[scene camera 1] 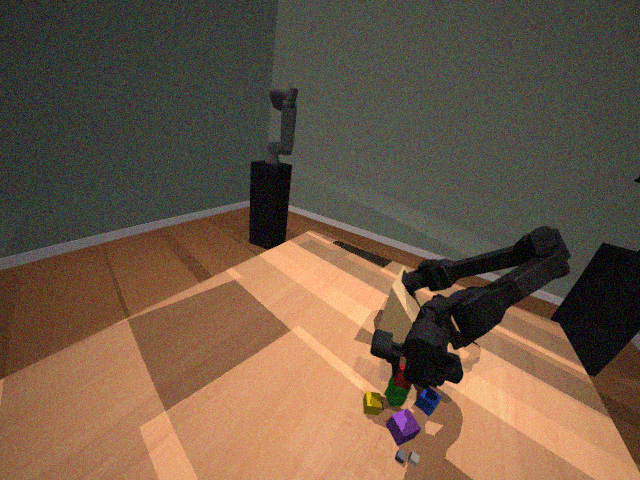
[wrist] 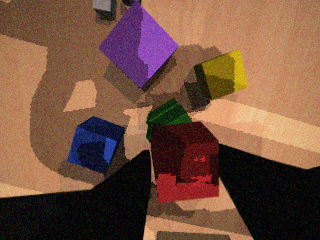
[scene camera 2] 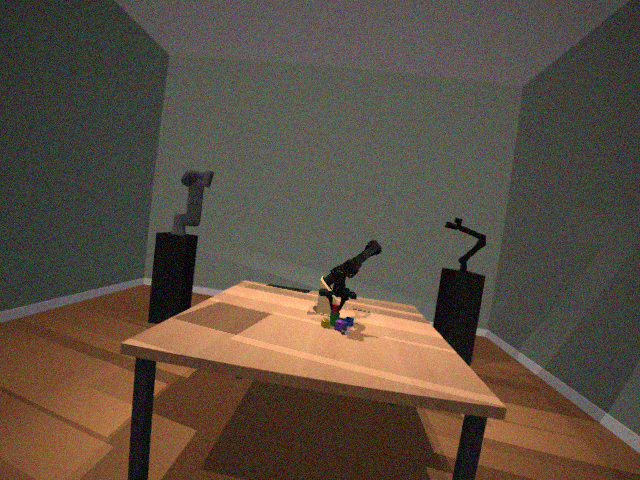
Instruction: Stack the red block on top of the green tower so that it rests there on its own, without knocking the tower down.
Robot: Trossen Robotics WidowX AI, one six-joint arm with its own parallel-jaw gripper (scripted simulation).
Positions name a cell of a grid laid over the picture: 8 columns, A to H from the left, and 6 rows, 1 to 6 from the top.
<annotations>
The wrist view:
my gripper: E4
red block: E4
blue block: C4
yellow block: F2
</annotations>
